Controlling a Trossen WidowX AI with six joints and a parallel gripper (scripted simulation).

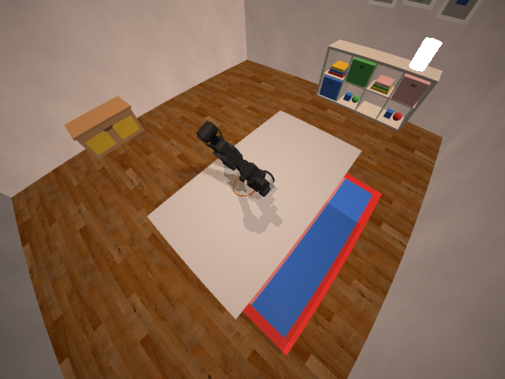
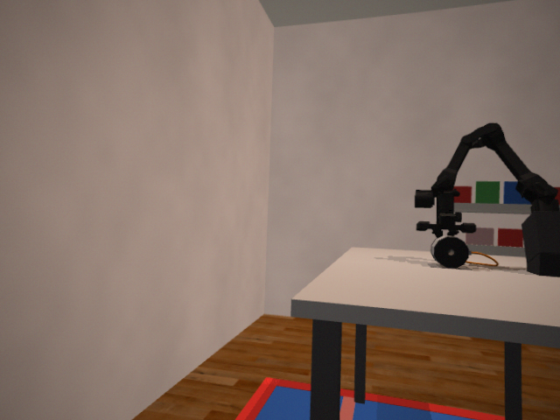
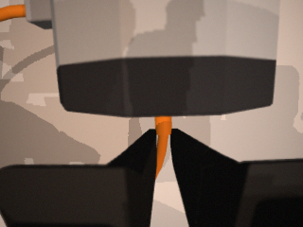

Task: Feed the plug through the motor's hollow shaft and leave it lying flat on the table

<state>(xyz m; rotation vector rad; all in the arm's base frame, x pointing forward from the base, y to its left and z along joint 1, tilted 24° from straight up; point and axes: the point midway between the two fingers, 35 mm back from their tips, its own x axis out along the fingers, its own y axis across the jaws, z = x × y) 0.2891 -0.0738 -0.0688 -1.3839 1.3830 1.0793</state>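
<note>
Now: the grey plug 4 cm to the left of my hand and 3 cm below it.
</note>
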